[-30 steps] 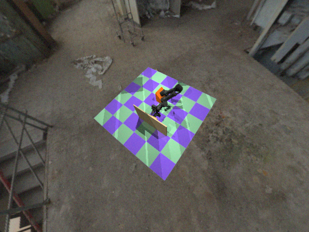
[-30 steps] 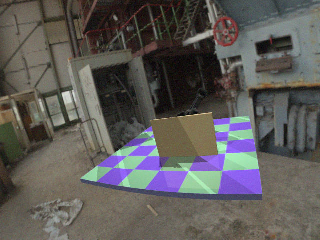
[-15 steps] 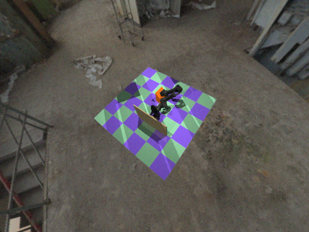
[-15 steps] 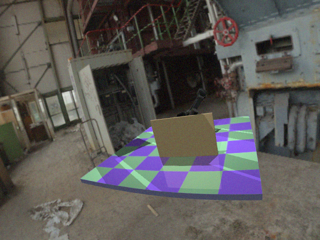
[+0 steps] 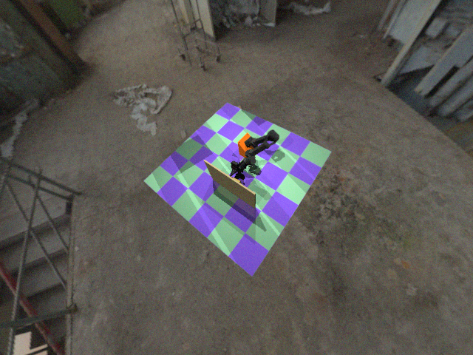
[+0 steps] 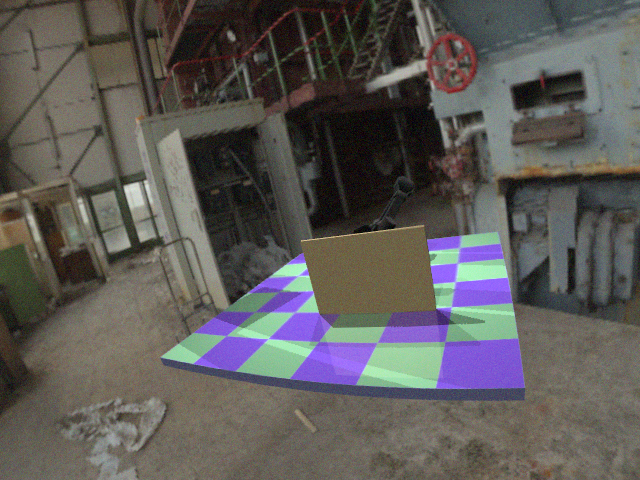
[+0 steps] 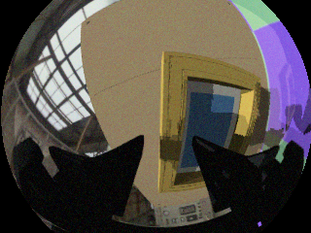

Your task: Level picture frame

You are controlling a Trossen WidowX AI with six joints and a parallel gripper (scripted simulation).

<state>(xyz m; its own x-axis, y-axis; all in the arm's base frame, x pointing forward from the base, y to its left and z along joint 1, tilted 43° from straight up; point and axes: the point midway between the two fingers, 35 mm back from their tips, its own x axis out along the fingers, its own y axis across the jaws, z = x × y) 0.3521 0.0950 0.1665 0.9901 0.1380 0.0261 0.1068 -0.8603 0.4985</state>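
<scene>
Now: the picture frame 50 mm below my gripper tip, 20 mm to the left of it and 10 mm ahead of it. From my gripper tip the other things lie so: tan wall board 70 mm below, 20 mm ahead, 10 mm to the left.
</scene>
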